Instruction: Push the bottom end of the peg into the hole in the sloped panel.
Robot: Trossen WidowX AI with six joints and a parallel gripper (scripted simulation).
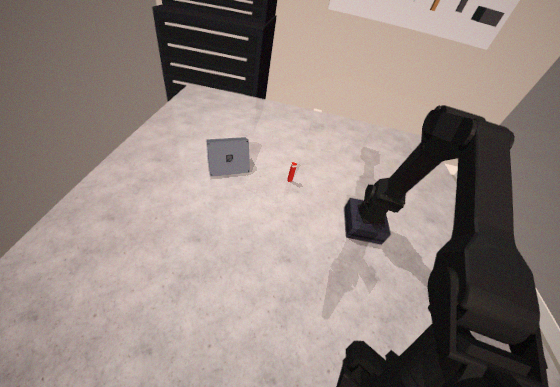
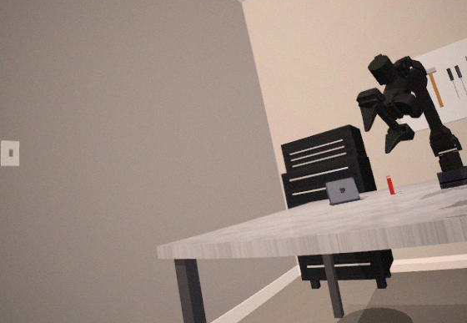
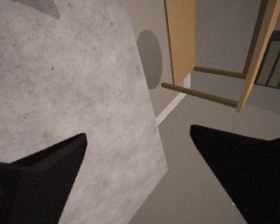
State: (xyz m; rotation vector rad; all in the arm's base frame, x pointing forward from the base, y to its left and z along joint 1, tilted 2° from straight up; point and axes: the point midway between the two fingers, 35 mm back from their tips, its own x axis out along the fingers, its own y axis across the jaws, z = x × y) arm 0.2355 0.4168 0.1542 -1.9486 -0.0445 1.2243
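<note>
The red peg lies 4 cm behind my gripper tip, 59 cm to the right of it and 12 cm below it. The rest, counted from my gripper tip: grey sloped panel: 17 cm ahead, 64 cm to the right, 13 cm below.
</note>
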